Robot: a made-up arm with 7 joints.
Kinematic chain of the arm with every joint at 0, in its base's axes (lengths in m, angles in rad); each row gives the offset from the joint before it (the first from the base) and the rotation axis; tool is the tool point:
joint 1: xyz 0 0 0 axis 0 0.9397 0.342
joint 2: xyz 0 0 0 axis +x
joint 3: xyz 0 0 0 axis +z
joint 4: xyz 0.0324 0 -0.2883 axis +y
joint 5: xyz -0.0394 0 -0.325 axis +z
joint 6: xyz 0 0 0 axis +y
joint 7: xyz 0 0 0 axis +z
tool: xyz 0 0 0
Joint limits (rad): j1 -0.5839..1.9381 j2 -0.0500..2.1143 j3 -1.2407..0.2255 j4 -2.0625..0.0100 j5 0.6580..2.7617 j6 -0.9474..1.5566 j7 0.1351..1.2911
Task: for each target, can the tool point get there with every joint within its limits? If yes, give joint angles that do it. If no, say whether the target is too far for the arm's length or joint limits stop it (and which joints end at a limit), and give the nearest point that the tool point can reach.
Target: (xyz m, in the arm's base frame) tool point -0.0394 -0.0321 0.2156
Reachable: no: joint limits stop it (at a limit: joint 1, joint 2, joint 3, joint 4) | nearest point 0.2156 0.0502 0.3061 | short by 0.283 m
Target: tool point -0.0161 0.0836 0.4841
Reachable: no: joint limits stop it (at a limit: joint 1, joint 2, joint 3) | nearest point 0.2145 0.1712 0.3915 | short by 0.264 m
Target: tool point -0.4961 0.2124 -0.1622
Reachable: yes | joints 1.7278 0.6579 -0.0031 -1.0767 1.1304 0.1597 0.5975
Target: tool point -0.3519 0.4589 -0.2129
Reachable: yes | joints 0.8914 1.1280 -1.0331 -0.3614 2.2463 0.2035 0.2823
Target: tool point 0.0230 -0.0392 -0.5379
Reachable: yes | joints 0.4067 0.4098 -0.8533 -1.2487 1.0847 -0.4412 0.6890
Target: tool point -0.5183 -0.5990 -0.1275
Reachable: no: too far | nearest point -0.4161 -0.4158 -0.0787 | short by 0.215 m
